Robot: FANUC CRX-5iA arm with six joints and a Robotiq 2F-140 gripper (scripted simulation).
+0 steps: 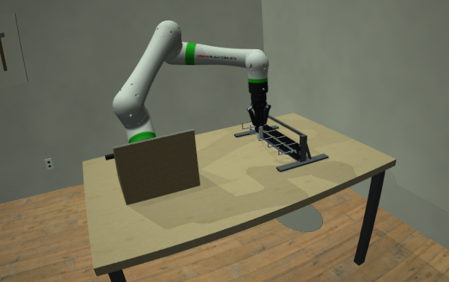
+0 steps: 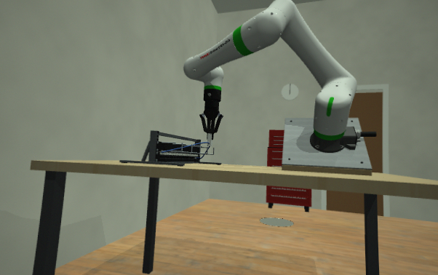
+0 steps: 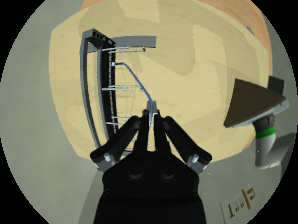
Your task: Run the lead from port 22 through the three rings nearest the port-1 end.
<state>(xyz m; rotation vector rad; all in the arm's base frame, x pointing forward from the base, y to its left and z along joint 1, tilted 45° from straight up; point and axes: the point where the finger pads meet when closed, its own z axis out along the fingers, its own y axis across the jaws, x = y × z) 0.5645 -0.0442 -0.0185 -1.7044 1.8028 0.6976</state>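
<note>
Now: the black rack 150 mm ahead of my hand, 50 mm to the left of it and 60 mm below it.
</note>
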